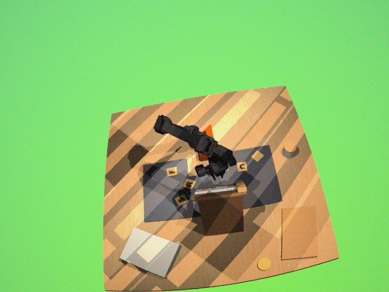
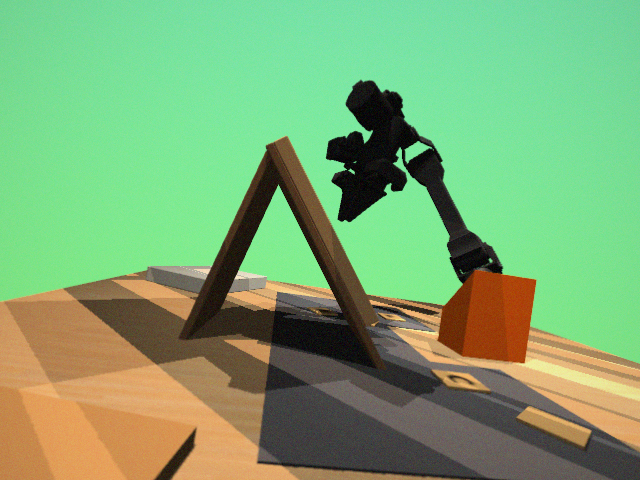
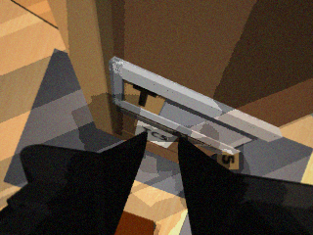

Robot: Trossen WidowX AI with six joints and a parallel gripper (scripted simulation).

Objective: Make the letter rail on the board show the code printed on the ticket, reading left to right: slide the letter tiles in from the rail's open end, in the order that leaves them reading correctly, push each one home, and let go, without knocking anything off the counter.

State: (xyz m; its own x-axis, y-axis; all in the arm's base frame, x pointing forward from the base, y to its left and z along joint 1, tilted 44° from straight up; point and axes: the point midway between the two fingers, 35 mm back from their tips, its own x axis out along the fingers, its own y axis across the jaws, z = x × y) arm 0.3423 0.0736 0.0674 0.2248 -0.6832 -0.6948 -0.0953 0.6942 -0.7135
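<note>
The white ticket is 120 mm below my gripper tip and 20 mm behind it. Also, from my gripper tip: dark mat (210 mm below, 140 mm behind, 30 mm to the right); then flat tan slab (360 mm ahead, 350 mm to the left, 200 mm below).
</note>
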